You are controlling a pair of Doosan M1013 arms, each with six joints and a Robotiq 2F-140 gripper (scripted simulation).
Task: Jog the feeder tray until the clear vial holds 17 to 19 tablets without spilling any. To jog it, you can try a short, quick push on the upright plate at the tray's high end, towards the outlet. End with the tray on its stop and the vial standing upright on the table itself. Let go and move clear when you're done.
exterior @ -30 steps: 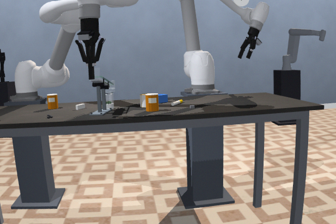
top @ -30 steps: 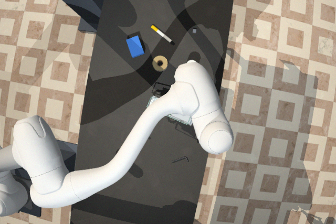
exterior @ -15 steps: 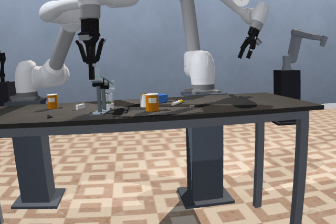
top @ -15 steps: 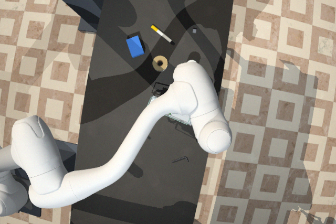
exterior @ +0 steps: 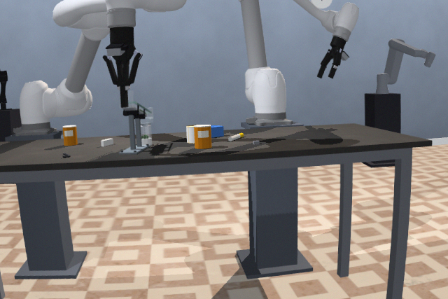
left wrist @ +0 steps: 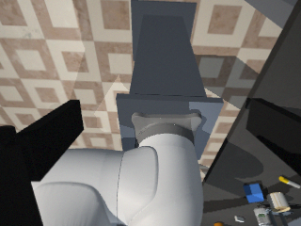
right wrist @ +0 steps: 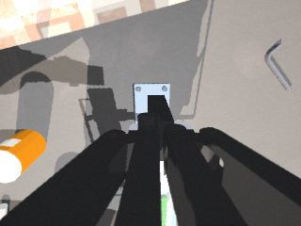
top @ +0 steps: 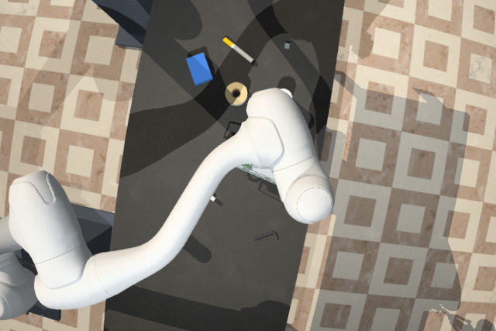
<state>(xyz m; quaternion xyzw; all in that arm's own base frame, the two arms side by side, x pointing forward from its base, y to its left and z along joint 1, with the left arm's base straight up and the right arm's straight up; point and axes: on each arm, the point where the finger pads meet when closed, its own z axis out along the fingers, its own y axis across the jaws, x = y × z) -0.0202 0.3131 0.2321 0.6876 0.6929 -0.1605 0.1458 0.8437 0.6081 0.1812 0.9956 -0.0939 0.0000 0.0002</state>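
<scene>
My right gripper is now 9 cm past the feeder tray, 1 cm to the right of it and 4 cm above it. Also, from my right hand: clear vial: 20 cm behind, 2 cm to the left, 14 cm below; then hex key: 21 cm to the right, 18 cm below; then tape roll: 23 cm behind, 21 cm to the left, 15 cm below.
</scene>
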